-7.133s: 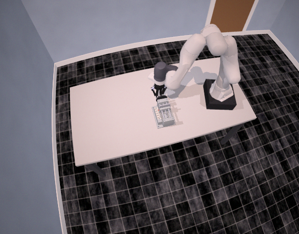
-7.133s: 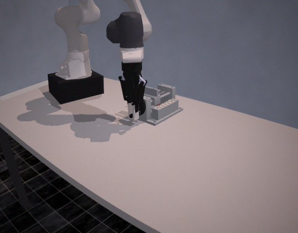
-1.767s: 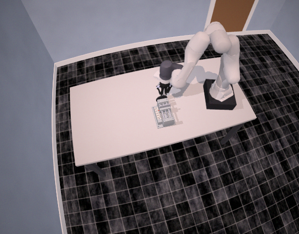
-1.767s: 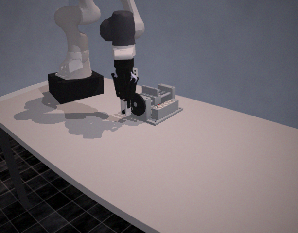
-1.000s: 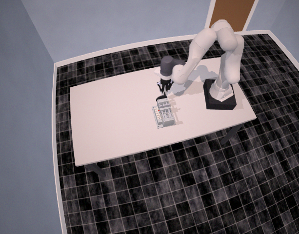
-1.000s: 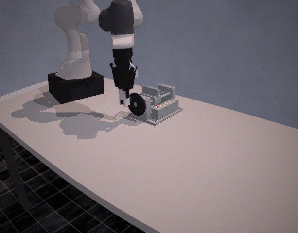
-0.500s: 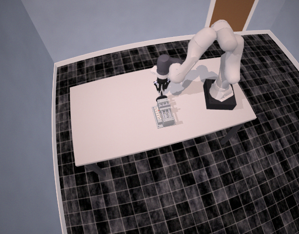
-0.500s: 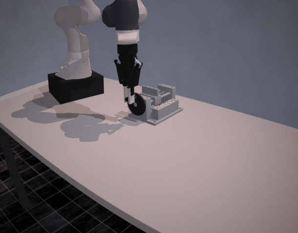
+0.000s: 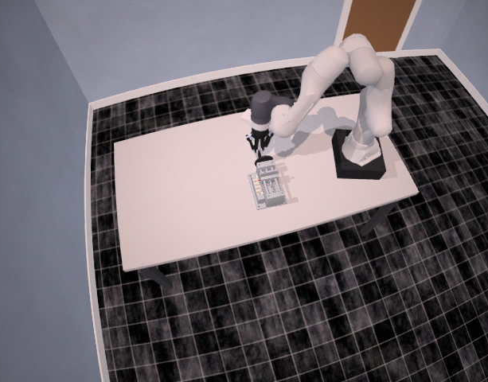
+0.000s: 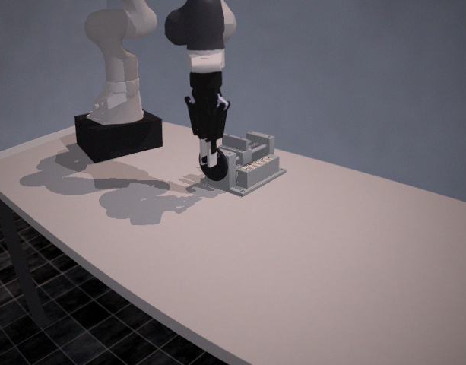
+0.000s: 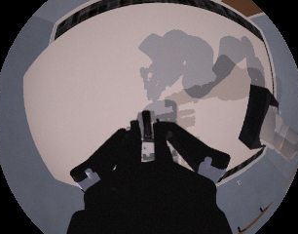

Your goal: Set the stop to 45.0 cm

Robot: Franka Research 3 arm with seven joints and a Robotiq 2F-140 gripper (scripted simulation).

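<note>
My gripper is now 120 mm to the right of the grey stop fixture and 30 mm above it. Also, from my hand: black handwheel (20 mm to the left, 20 mm below).
</note>
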